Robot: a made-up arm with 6 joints.
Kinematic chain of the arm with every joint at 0, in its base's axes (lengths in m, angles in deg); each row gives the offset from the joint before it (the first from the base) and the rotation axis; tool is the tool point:
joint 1: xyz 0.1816 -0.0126 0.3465 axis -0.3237 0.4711 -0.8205
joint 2: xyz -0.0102 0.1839 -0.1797 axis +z
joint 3: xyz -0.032 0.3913 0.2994 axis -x
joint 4: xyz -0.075 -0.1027 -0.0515 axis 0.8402 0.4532 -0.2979
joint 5: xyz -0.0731 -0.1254 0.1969 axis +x
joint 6: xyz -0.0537 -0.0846 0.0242 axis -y
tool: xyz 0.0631 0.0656 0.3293
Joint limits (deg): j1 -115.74..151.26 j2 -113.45..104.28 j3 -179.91..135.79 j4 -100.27..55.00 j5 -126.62..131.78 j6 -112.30..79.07
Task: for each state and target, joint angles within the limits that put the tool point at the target. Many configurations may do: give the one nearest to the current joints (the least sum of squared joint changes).
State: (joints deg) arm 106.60 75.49 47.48 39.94 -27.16 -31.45
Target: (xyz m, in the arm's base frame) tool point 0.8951 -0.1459 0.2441
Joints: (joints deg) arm 130.59 63.91 47.92 42.61 -25.75 -33.47
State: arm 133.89 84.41 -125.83 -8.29 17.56 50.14
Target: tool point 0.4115 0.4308 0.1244
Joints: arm 151.26 31.12 -120.41 -22.20 -5.45 50.57
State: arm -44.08 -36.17 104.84 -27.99 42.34 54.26
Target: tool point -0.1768 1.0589 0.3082
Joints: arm -12.88 -21.04 135.79 -38.54 24.32 31.88
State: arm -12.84 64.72 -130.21 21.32 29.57 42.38
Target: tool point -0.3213 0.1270 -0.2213
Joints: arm -14.98 52.54 -126.83 23.96 26.90 29.59
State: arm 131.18 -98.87 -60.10 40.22 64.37 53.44
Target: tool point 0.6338 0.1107 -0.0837
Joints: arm 116.21 -88.55 -26.86 24.82 45.18 45.20
